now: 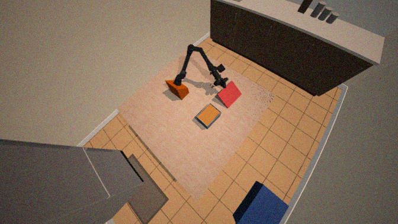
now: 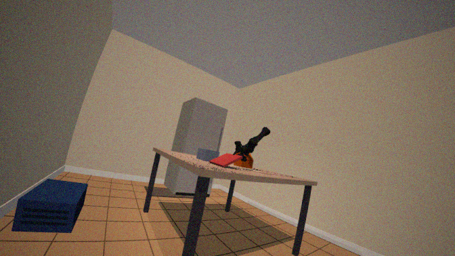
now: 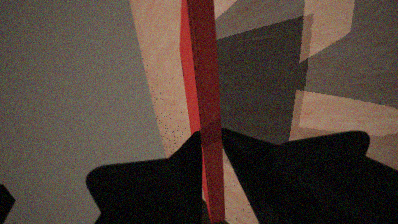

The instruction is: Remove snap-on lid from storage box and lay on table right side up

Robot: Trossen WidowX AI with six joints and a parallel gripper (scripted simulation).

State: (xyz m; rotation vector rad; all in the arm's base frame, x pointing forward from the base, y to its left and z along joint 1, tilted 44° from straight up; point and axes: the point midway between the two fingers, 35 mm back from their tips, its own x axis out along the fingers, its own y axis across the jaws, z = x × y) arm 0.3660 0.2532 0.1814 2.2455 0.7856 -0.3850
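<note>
Right now my gripper tip is 7 cm short of the red lid and 4 cm above it. Also, from my gripper tip: storage box 6 cm ahead, 33 cm to the right, 4 cm below.
</note>
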